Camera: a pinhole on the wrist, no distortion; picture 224 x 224 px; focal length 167.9 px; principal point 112.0 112.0 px. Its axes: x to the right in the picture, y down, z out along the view. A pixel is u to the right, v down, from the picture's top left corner.
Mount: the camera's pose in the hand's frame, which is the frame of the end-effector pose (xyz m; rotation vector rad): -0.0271 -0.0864 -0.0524 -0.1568 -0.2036 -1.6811
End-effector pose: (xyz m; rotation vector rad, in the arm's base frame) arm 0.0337 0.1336 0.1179 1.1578 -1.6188 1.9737
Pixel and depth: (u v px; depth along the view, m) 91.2 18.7 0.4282
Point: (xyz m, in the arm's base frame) 0.2615 -0.1500 -0.1324
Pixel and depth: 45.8 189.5 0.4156
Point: -0.0536 -0.2501 0.1640
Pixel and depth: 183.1 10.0 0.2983
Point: 0.3533 -0.0184 0.0304
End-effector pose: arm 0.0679 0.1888 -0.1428 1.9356 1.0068 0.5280
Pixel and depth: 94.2 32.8 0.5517
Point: 0.2689 -0.3128 -0.2784
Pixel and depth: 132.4 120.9 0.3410
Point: 0.2305 0.0428 -0.3409
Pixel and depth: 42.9 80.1 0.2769
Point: 0.1971 0.0091 -0.1649
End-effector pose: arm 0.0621 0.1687 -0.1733 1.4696 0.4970 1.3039
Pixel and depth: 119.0 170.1 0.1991
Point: 0.2229 0.1580 -0.1841
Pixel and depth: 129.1 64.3 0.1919
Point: 0.1745 0.0584 -0.2402
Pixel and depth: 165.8 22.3 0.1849
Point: 0.1704 0.0302 -0.2929
